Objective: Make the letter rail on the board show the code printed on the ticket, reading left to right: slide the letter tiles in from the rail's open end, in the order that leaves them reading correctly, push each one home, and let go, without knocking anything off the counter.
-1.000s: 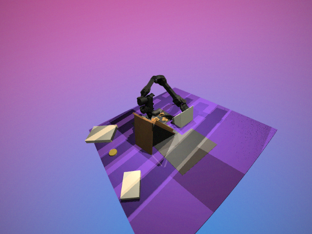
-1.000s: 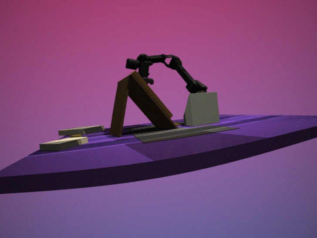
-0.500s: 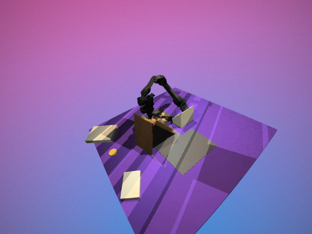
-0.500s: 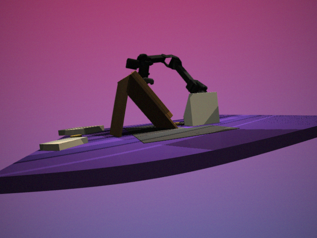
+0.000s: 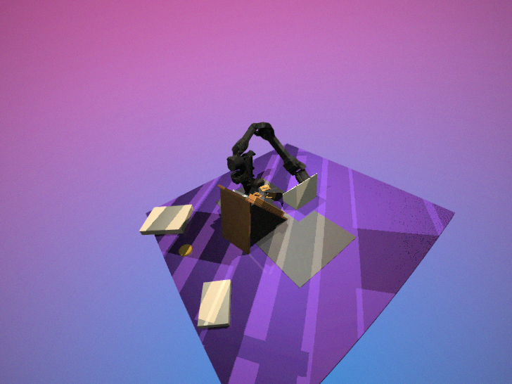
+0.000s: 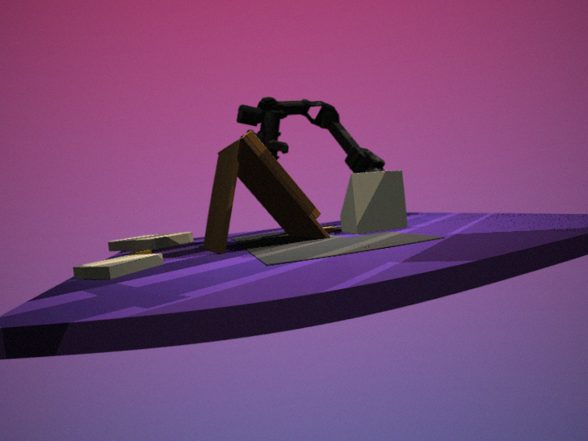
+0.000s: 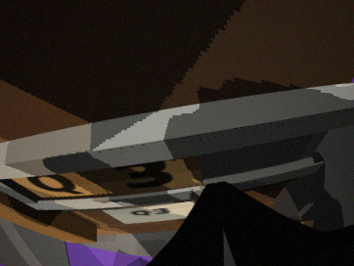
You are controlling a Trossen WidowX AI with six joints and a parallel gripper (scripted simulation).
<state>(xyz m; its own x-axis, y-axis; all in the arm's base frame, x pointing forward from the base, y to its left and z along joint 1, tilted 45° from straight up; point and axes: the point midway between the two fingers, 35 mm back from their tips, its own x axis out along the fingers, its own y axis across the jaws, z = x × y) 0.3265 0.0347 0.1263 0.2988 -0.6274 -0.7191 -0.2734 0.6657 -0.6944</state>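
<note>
Now: the letter tile 3 cm to the left of my gripper tip and 1 cm below it. Round my gripper tip: white ticket: 6 cm behind, 4 cm to the left, 9 cm below; then grey mat: 14 cm behind, 8 cm to the left, 18 cm below; then yellow disc: 40 cm ahead, 3 cm to the right, 18 cm below.
</note>
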